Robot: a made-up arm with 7 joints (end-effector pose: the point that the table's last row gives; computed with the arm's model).
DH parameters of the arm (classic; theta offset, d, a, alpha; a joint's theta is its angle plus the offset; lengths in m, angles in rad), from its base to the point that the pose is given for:
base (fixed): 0.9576 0 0.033 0
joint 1: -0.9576 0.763 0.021 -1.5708
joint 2: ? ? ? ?
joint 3: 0 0.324 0.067 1.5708
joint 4: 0 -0.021 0.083 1.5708
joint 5: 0 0.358 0.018 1.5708
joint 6: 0 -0.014 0.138 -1.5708
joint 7: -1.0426 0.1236 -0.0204 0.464
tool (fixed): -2.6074 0.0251 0 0
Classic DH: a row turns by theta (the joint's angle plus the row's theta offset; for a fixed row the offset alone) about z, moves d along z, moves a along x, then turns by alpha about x.
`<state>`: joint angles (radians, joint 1 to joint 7).
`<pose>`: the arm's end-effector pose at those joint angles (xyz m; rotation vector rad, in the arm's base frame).
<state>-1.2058 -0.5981 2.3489 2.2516 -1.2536 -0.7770 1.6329</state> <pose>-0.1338 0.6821 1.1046 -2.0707 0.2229 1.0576</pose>
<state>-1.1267 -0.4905 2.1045 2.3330 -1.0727 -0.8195 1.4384</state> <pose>-0.1139 0.6155 1.2393 -1.7926 0.0111 0.8788</pose>
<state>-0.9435 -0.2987 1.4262 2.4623 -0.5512 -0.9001 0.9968</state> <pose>-0.0464 0.3971 1.4529 -1.1229 -0.2074 0.4124</pose>
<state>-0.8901 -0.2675 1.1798 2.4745 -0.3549 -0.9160 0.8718</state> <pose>-0.0264 0.3287 1.4879 -0.9298 -0.2122 0.2633</pose>
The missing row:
joint 2: 0 0.058 -0.029 1.5708
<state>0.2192 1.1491 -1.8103 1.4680 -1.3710 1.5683 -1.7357</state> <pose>0.3553 -0.3939 1.1612 -0.2361 -0.3248 -0.6722</pose>
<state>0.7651 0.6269 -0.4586 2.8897 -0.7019 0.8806 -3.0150</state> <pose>0.4520 0.4757 1.4412 0.9905 0.5641 1.7579</pose>
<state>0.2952 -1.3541 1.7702 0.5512 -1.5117 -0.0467 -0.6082</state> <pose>-0.1193 0.4568 0.4787 1.0652 1.6639 2.2325</pose>
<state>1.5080 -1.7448 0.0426 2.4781 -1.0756 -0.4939 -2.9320</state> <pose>-0.3115 -0.7119 0.7542 -1.1243 -2.1214 1.8355</pose>
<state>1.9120 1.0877 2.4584 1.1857 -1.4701 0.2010 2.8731</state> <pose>-0.2503 -0.1394 1.3855 0.8365 -0.0735 -0.3125</pose>
